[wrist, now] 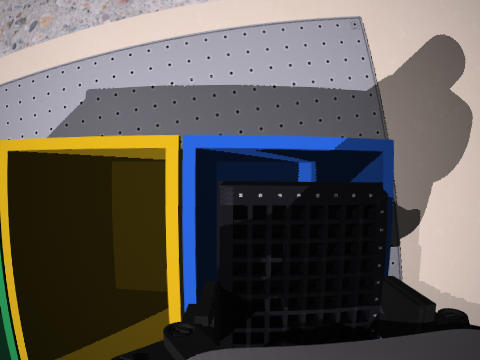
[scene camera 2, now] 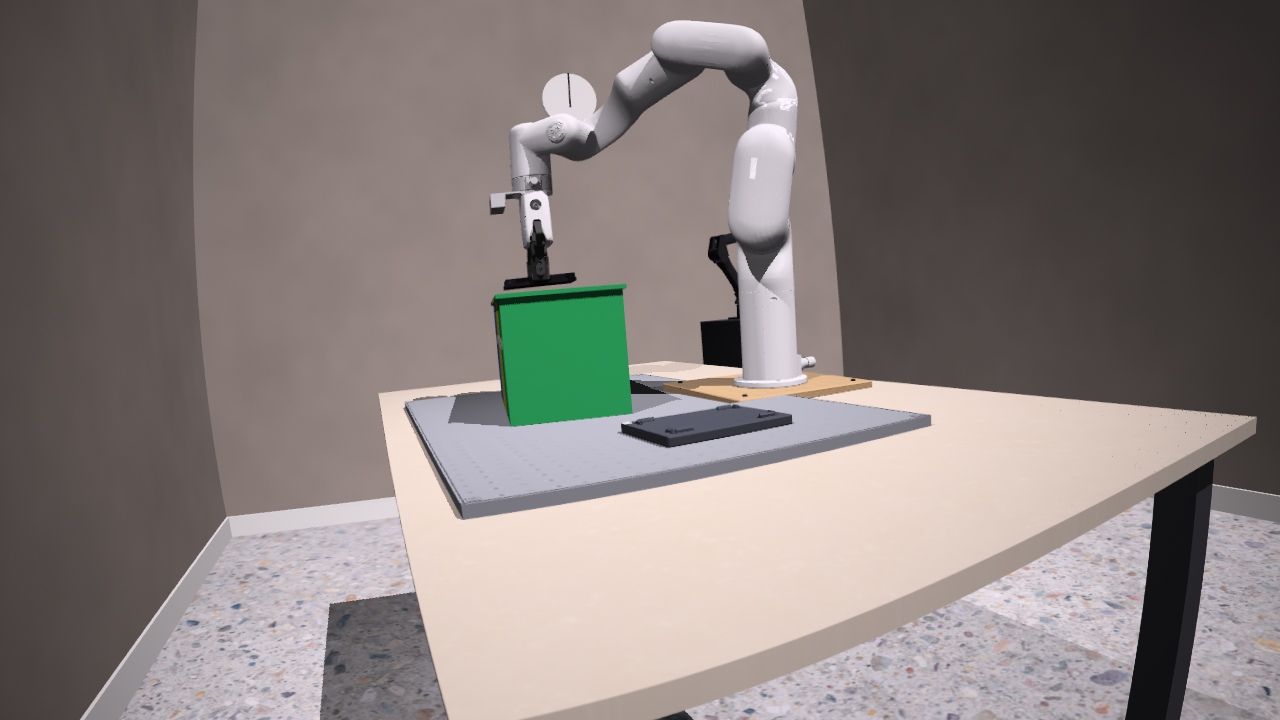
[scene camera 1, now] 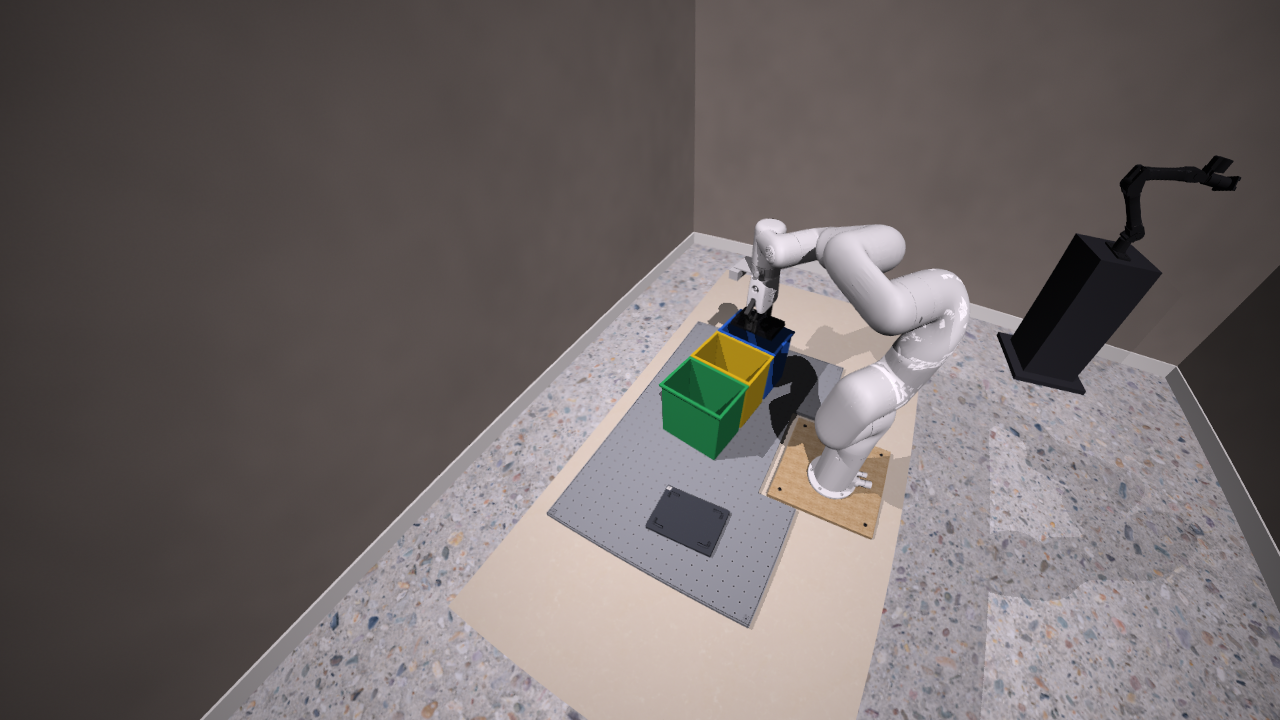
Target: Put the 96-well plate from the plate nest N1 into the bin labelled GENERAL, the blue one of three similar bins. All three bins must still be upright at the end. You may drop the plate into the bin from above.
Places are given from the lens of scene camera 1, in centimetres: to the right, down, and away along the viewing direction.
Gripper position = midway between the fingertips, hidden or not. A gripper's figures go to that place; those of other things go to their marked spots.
gripper [scene camera 1: 758, 322]: 33, -10, 113
green bin [scene camera 1: 693, 386]: 15, 7, 114
yellow bin [scene camera 1: 732, 357]: 26, -1, 116
black 96-well plate [scene camera 1: 768, 327]: 35, -9, 110
